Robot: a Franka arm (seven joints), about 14 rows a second.
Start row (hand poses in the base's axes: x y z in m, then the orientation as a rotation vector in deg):
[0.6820 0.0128 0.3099 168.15 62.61 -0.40]
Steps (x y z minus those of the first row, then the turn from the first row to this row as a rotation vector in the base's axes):
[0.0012 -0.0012 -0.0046 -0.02 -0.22 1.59]
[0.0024 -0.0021 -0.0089 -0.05 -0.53 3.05]
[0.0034 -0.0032 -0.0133 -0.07 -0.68 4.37]
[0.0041 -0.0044 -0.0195 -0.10 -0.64 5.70]
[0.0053 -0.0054 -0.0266 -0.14 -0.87 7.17]
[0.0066 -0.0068 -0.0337 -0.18 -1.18 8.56]
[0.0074 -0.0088 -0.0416 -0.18 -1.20 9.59]
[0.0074 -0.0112 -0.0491 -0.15 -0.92 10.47]
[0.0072 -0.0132 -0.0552 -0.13 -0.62 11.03]
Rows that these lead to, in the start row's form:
[0.6832 0.0116 0.3053 167.17 64.90 -0.08]
[0.6844 0.0107 0.3010 166.20 66.97 0.37]
[0.6854 0.0096 0.2966 165.35 68.85 0.59]
[0.6861 0.0084 0.2904 164.53 70.76 0.53]
[0.6873 0.0074 0.2833 163.50 72.81 0.85]
[0.6886 0.0060 0.2762 162.47 74.72 1.30]
[0.6894 0.0040 0.2683 161.78 76.18 1.33]
[0.6894 0.0016 0.2608 161.30 77.47 0.95]
[0.6892 -0.0004 0.2547 161.03 78.32 0.52]

